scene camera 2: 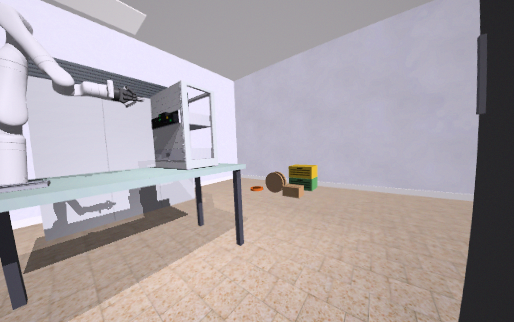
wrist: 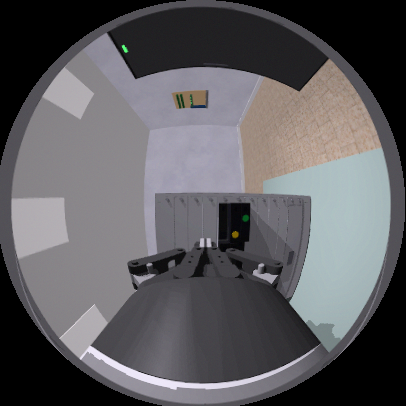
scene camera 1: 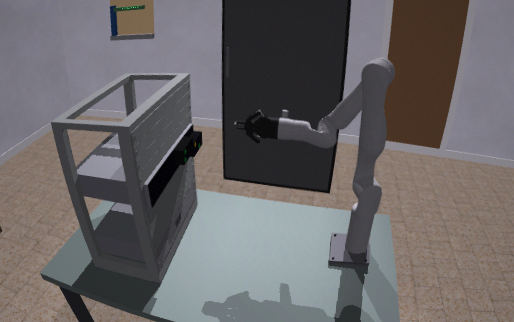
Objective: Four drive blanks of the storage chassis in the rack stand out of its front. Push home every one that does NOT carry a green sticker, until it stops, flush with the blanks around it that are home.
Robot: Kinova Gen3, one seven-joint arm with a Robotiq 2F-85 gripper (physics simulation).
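Frame: origin at the arm's base, x back, y right, z up, level; millimetres.
Seen in the pictures: gripper, fingertip midpoint: (scene camera 2: 144, 99) (wrist: 204, 244) (scene camera 1: 234, 124); arm's base, origin of the base link: (scene camera 2: 10, 183) (scene camera 1: 355, 245).
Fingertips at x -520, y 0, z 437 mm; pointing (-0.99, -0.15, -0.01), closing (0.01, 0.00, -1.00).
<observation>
Pixels of each thing's top centre, then the offset from my fingertips to it. "spot": a spot on its surface instead. Level surfaces: height alone.
- yellow mark, surface spot: (wrist: 235, 234) (scene camera 1: 195, 145) spot: dz -85, dx -140, dy -48 mm
- larger green sticker, middle of its top: (wrist: 241, 217) dz -103, dx -148, dy -4 mm
- pale green table, its level: dz -463 mm
The storage chassis (scene camera 1: 162, 184) (wrist: 223, 220) is a black band across the front of the grey rack (scene camera 1: 140, 200) (scene camera 2: 184, 125). Dark blanks stand out toward its far end in scene camera 1. They carry small green marks and a yellow mark (scene camera 1: 195, 144) (wrist: 235, 234); a larger green sticker (wrist: 245, 218) shows in the wrist view. The exact number standing out cannot be told; the fingers may hide part of the row. My gripper (scene camera 1: 239, 124) (scene camera 2: 140, 100) (wrist: 204, 244) is shut and empty, in front of the rack face, apart from it and slightly higher than the chassis.
The rack stands on the pale green table (scene camera 1: 260, 235) (scene camera 2: 100, 177), opposite the arm's base plate (scene camera 1: 342, 248). Grey panels (wrist: 190, 215) lie above and below the chassis. A dark door (scene camera 1: 285, 90) stands behind. Crates (scene camera 2: 303, 172) and a carton (scene camera 2: 293, 191) are on the floor.
</observation>
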